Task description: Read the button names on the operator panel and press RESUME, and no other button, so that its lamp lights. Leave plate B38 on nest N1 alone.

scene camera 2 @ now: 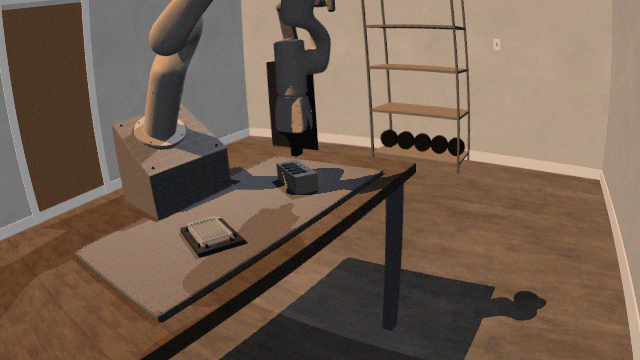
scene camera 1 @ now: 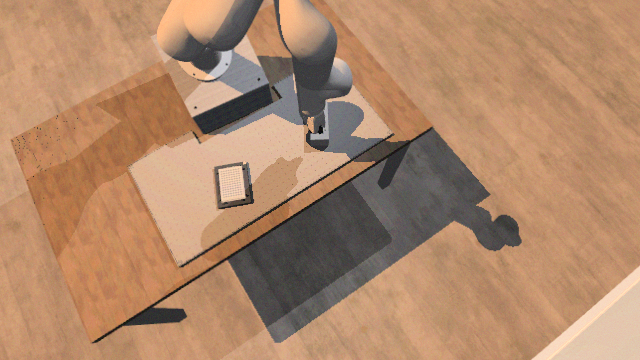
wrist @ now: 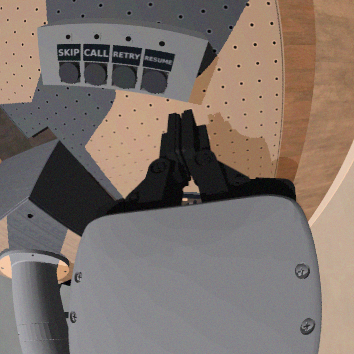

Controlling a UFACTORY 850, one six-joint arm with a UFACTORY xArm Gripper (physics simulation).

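Observation:
The grey operator panel (scene camera 1: 327,120) (scene camera 2: 306,185) (wrist: 50,60) stands on the perforated board. In the wrist view its labels read SKIP, CALL, RETRY and RESUME, with round dark buttons below. The RESUME button (wrist: 154,81) is at the right end, and the lamp (wrist: 162,43) above its label is dark. My gripper (scene camera 1: 320,130) (scene camera 2: 297,153) (wrist: 185,126) is shut and empty. Its tips are above board level, apart from the RESUME button, and appear just beyond the panel's button-side edge in the wrist view. A pale plate (scene camera 1: 231,184) (scene camera 2: 211,231) sits on a dark nest (scene camera 1: 235,205); their names are unreadable.
The perforated board (scene camera 1: 165,200) (scene camera 2: 125,270) (wrist: 240,75) lies on the wooden table (scene camera 1: 90,280). The arm's base block (scene camera 1: 235,107) (scene camera 2: 192,182) (wrist: 65,185) stands behind the board. In scene camera 2 a shelf rack (scene camera 2: 455,90) stands by the far wall.

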